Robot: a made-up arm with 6 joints.
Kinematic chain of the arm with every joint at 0, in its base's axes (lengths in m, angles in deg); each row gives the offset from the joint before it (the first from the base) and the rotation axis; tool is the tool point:
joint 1: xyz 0 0 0.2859 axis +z
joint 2: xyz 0 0 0 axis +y
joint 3: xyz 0 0 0.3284 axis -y
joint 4: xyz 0 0 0 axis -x
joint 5: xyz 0.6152 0 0 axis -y
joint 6: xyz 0 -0.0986 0 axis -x
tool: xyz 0 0 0
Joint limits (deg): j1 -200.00..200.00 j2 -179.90..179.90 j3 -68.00..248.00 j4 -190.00..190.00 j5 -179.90..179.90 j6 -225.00..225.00
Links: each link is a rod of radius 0.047 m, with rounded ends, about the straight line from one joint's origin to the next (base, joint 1, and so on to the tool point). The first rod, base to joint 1, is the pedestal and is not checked.
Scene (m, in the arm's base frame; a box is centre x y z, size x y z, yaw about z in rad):
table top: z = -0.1
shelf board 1: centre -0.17 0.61 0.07 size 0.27 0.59 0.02 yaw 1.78
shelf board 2: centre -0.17 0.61 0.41 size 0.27 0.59 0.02 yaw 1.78
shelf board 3: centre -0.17 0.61 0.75 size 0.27 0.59 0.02 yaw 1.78
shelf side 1: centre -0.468 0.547 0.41 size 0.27 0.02 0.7 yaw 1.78
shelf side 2: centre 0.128 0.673 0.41 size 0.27 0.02 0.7 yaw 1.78
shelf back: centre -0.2 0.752 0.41 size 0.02 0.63 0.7 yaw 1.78
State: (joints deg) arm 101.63 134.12 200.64 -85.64 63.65 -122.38
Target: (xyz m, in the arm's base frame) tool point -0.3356 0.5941 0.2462
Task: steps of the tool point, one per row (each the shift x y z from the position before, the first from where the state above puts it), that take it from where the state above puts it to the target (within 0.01 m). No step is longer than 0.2 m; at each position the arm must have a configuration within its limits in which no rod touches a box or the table.
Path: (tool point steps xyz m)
1: 0.0235 -0.1096 0.0004
2: 0.0252 -0.1196 -0.0004
3: 0.0903 -0.1058 0.0872
4: 0.0103 -0.1368 0.0492
5: -0.0725 -0.1144 0.0067
6: -0.1258 -0.0472 -0.0362
7: -0.1285 0.0386 -0.0752
8: -0.0795 0.1092 -0.1065
9: 0.0022 0.1369 -0.1268
10: 0.0846 0.1107 -0.1345
11: -0.0316 0.0863 0.0200
12: -0.0203 0.0923 -0.0002
13: -0.0057 0.0927 -0.0199

